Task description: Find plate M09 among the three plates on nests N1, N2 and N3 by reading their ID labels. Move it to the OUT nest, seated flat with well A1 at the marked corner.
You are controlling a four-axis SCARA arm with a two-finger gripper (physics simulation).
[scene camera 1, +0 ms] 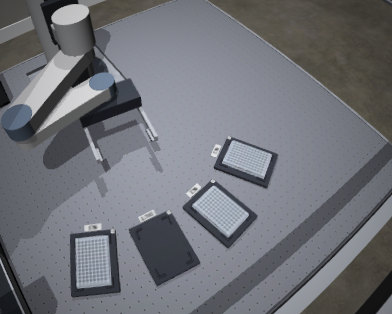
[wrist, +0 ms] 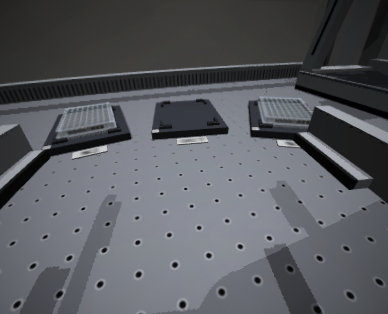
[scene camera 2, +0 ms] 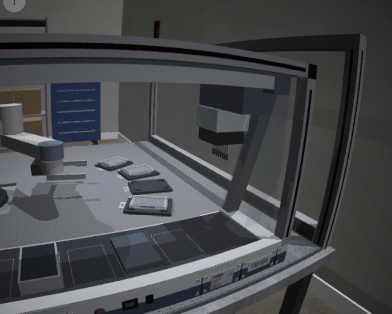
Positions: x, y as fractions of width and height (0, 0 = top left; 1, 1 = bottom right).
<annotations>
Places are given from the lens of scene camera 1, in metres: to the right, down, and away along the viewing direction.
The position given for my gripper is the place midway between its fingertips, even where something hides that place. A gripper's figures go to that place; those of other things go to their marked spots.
my gripper (scene camera 1: 0.33, 0.48): -0.18, -0.02, 0.86
OUT nest (scene camera 1: 0.43, 0.81): -0.07, 0.24, 0.79
nest N1 (scene camera 1: 0.56, 0.53): 0.07, 0.02, 0.94
The marked spots on the nest N1 and the OUT nest are 0.29 m apart.
</annotations>
